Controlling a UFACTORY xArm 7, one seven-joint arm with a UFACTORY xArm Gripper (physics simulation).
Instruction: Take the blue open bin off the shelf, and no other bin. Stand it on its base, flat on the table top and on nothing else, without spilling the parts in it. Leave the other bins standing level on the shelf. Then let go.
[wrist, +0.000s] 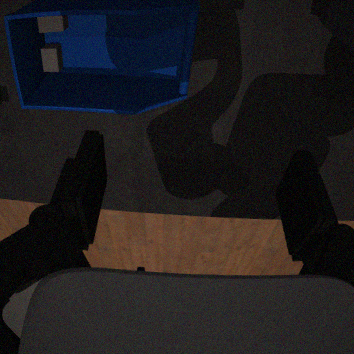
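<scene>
Visible: blue open bin (127, 64), my gripper (197, 162).
</scene>
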